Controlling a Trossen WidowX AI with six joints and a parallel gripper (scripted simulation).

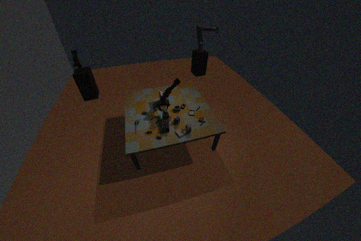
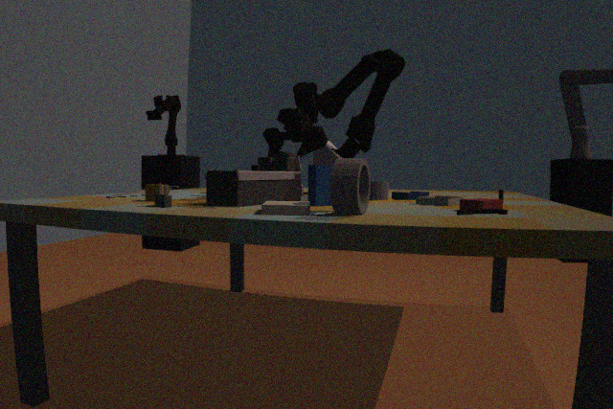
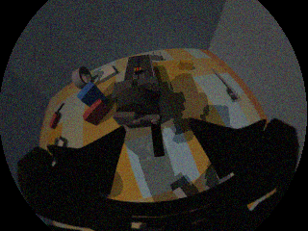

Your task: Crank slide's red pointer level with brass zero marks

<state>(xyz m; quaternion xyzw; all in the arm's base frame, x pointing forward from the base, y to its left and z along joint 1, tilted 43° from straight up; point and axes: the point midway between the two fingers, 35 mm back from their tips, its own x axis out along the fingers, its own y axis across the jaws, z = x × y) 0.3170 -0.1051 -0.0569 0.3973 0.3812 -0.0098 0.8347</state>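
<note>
The dark crank handle is 20 mm behind my gripper tip, 10 mm to the left of it and 30 mm below it. The rest, counted from my gripper tip: blue block (180 mm ahead, 140 mm to the left, 70 mm below); red pointer (170 mm ahead, 20 mm to the right, 30 mm below); yellow block (220 mm ahead, 260 mm to the right, 90 mm below).
</note>
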